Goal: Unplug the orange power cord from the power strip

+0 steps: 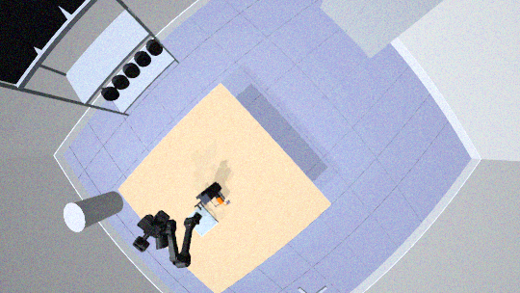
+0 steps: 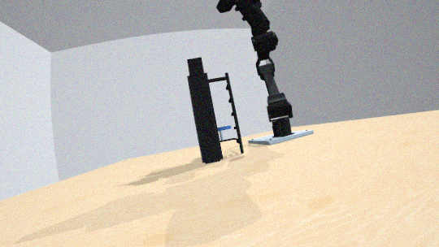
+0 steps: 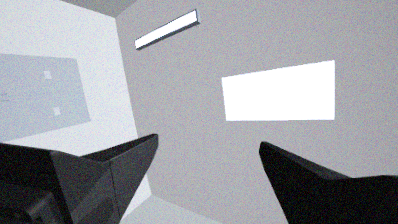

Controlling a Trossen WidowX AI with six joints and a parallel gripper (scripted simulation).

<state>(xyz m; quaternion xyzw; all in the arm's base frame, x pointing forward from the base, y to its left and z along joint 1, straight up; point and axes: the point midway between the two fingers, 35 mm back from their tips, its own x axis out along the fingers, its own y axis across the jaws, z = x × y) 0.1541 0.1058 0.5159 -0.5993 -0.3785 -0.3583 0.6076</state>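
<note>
Right now my gripper tip is 100 mm short of the orange plug, 150 mm to the left of it and 470 mm above it. Round my gripper tip: black upright block: 130 mm ahead, 60 mm to the right, 420 mm below.
</note>
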